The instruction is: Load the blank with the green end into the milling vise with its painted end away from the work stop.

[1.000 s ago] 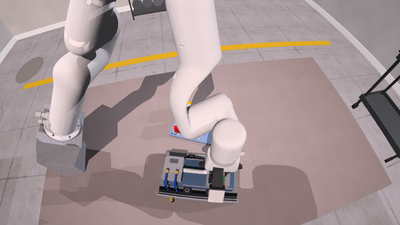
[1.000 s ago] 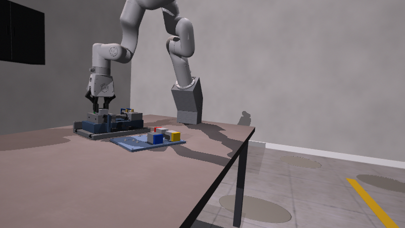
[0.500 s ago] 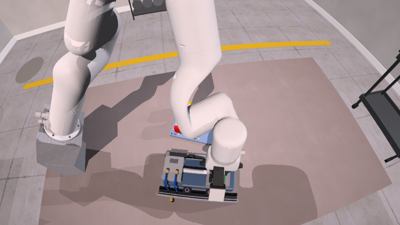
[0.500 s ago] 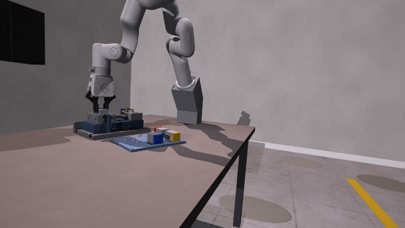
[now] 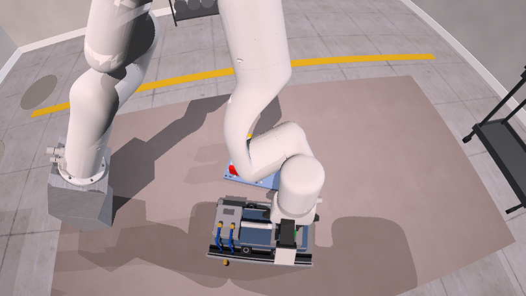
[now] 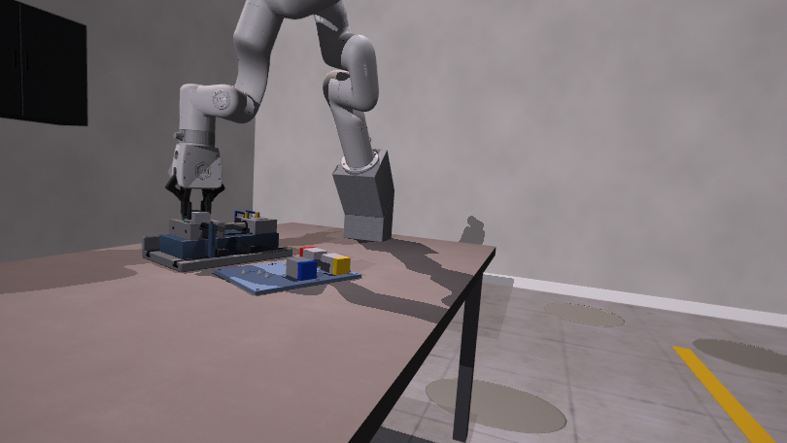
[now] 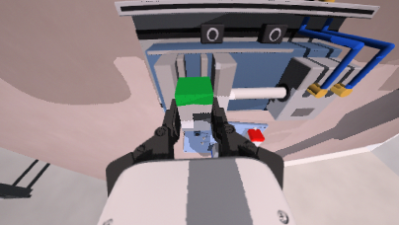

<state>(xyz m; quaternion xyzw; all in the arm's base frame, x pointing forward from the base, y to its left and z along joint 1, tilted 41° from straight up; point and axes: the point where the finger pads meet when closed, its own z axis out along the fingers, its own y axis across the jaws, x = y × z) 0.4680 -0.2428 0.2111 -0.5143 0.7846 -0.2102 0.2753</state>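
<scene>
The green-ended blank is 20 mm below my hand. Also, from my hand: moving jaw (30 mm behind, 10 mm to the left, 50 mm below); work stop rod (20 mm ahead, 40 mm to the left, 30 mm below); fixed jaw (30 mm ahead, 10 mm to the right, 50 mm below).
</scene>
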